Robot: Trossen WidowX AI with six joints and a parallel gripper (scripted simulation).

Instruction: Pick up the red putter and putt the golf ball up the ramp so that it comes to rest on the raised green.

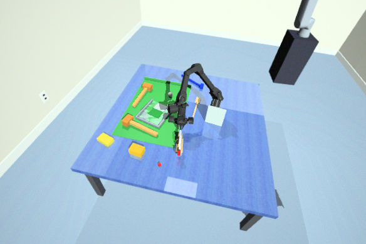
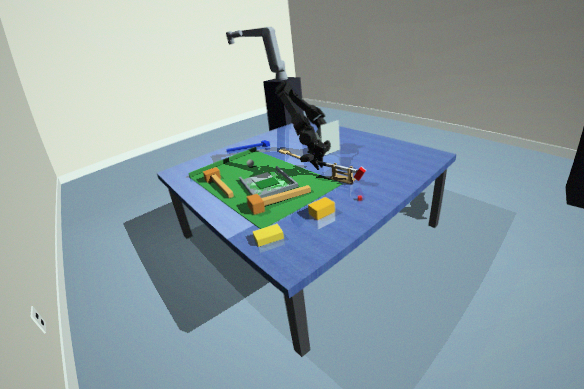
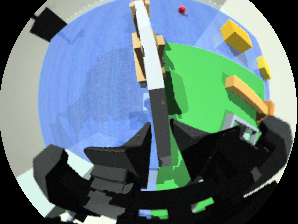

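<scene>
Right now my gripper tip is 1 cm past the red putter, 11 cm to the right of it and 3 cm below it. The rest, counted from my gripper tip: green mat (23 cm ahead, 23 cm to the right, 3 cm below); then wooden rack (1 cm behind, 13 cm to the left); then small red piece (10 cm ahead, 30 cm to the left, 2 cm below).
</scene>
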